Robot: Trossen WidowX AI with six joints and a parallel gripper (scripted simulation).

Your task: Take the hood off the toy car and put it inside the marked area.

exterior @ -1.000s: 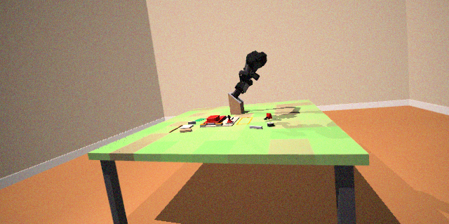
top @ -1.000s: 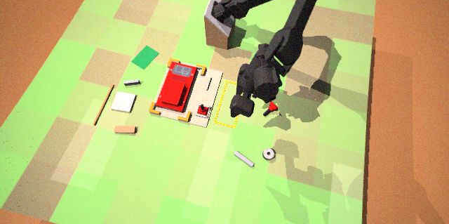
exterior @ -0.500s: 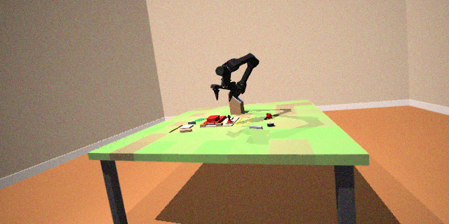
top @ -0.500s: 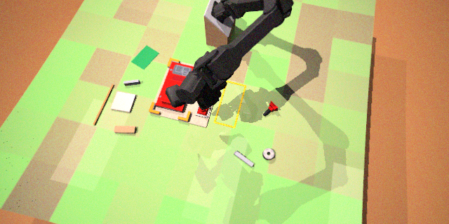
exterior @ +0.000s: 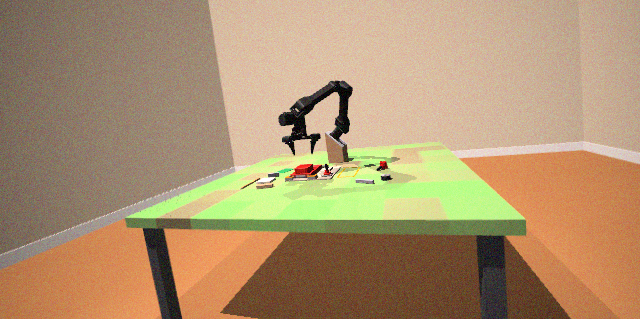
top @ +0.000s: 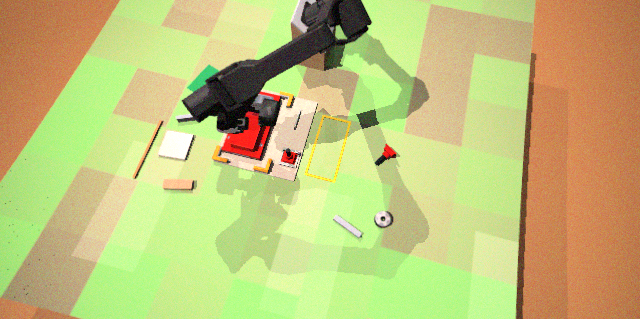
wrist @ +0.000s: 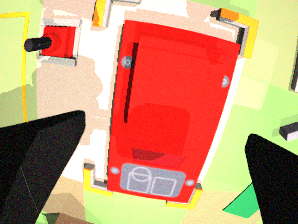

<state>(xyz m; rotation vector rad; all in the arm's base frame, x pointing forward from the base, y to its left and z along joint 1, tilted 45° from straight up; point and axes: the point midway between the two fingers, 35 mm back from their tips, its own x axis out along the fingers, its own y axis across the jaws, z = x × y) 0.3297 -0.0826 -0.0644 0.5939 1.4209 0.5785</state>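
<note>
My gripper tip is 10 mm past the hood, 10 mm to the left of it and 70 mm above it. Also, from my gripper tip: white tile (60 mm ahead, 190 mm to the right, 100 mm below); wooden block (170 mm ahead, 150 mm to the right, 100 mm below); green card (160 mm behind, 180 mm to the right, 110 mm below).
</note>
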